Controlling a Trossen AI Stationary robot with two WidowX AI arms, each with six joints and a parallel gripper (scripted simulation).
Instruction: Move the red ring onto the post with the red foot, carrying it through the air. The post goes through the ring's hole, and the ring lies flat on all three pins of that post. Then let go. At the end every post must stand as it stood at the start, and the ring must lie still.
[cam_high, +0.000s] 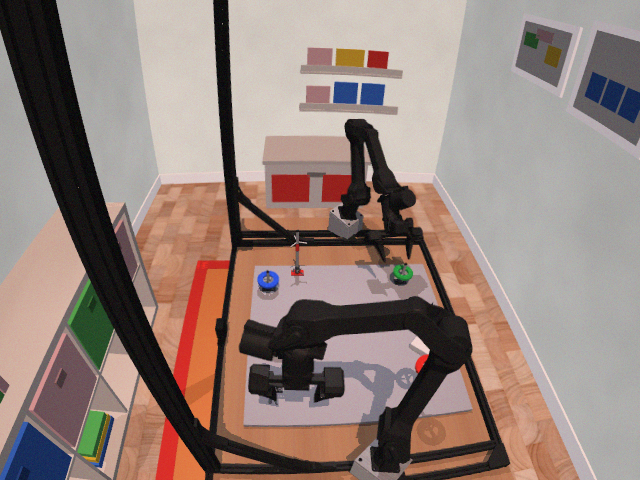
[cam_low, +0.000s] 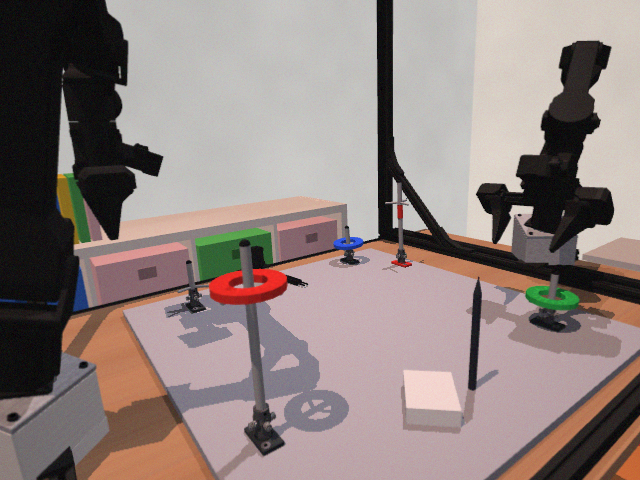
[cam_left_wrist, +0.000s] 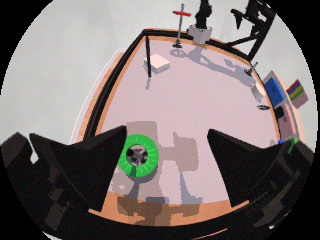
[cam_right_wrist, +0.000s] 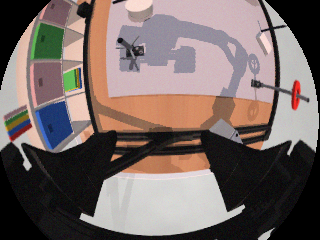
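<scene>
The red ring is 460 mm to the right of my left hand and 20 mm above it. The rest, counted from my left hand: black pen 70 mm ahead, 220 mm to the right, 50 mm below; then white block 60 mm ahead, 290 mm to the right, 140 mm below.
</scene>
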